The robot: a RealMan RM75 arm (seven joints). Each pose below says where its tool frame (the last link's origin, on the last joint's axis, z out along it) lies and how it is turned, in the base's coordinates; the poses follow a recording.
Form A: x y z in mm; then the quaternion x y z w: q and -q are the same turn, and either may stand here.
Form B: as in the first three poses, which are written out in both.
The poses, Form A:
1: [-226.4 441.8 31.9 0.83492 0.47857 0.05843 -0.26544]
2: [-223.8 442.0 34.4 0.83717 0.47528 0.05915 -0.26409]
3: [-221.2 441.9 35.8 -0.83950 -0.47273 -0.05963 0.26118]
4: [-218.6 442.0 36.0 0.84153 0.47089 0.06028 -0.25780]
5: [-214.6 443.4 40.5 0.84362 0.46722 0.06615 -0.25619]
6: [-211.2 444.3 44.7 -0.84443 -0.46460 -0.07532 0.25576]
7: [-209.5 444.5 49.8 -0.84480 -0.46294 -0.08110 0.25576]
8: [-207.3 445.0 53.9 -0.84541 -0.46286 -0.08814 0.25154]
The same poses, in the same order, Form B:
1: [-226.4 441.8 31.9 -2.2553 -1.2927 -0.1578]
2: [-223.8 442.0 34.4 -2.2629 -1.2847 -0.1599]
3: [-221.2 441.9 35.8 -2.2726 -1.2797 -0.1614]
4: [-218.6 442.0 36.0 -2.2820 -1.2769 -0.1635]
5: [-214.6 443.4 40.5 -2.2896 -1.2680 -0.1795]
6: [-211.2 444.3 44.7 -2.2923 -1.2612 -0.2045]
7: [-209.5 444.5 49.8 -2.2933 -1.2567 -0.2202]
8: [-207.3 445.0 53.9 -2.3000 -1.2592 -0.2398]
